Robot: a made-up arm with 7 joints. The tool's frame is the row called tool.
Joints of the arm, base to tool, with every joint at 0 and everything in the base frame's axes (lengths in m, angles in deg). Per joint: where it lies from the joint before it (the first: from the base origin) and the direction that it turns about. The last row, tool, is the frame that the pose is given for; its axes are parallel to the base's.
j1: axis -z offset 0 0 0.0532
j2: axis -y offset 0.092 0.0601 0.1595
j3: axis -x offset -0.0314 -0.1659 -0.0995
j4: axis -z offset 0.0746 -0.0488 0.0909
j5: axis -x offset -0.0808 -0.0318 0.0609
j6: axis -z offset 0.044 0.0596 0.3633
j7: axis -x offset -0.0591 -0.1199 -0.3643
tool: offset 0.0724 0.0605 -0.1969
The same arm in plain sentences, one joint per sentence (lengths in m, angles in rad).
The arm has seven revolute joints in a row. What follows holds with every joint at zero, and every direction is one of the base frame's.
Joint 1 is mounted 0.0532 m along +z from the base frame's origin and rotates about -z.
Joint 2 is mounted 0.092 m along +x and 0.0601 m along +y and 0.1595 m along +z from joint 1 and rotates about -y.
Joint 3 is mounted 0.0314 m along -x and 0.1659 m along -y and 0.0995 m along -z from joint 2 and rotates about -x.
Joint 4 is mounted 0.0746 m along +x and 0.0488 m along -y and 0.0909 m along +z from joint 3 and rotates about -z.
Joint 5 is mounted 0.0808 m along -x and 0.0318 m along -y and 0.0609 m along +z from joint 4 and rotates about -x.
Joint 6 is mounted 0.044 m along +x and 0.0596 m along +y and 0.3633 m along +z from joint 5 and rotates about -z.
Joint 7 is mounted 0.0591 m along -x and 0.1199 m along -y and 0.3643 m along -z from joint 6 and rotates about -x.
The tool frame, which is the frame that the pose is given for, is mounted 0.0724 m along +x and 0.0605 m along +y and 0.1969 m along -z from joint 7; its axes are parallel to the base frame's.

